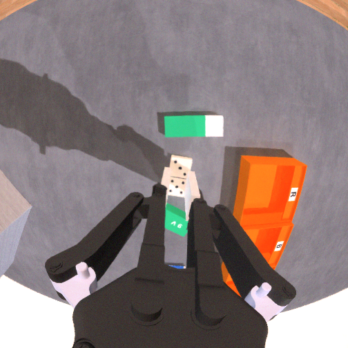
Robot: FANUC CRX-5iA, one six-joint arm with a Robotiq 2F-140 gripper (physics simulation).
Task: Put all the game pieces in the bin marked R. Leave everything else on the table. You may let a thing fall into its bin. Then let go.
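Observation:
The white domino [179,165] with black dots is between the two fingertips, with its far end sticking out past them. My gripper [177,179] is shut on the domino, low over the grey table, where its shadow meets the fingertips. The orange bin marked R [298,172] is to the right of the gripper, and the part of its inside that shows is empty. How far the domino is from the table top cannot be told.
A green and white block [185,126] lies beyond the domino. A green battery [176,220] shows between the fingers. Part of a blue thing [176,266] shows near the palm. The bin marked B [286,237] adjoins bin R. A grey box-like block [12,220] is at left.

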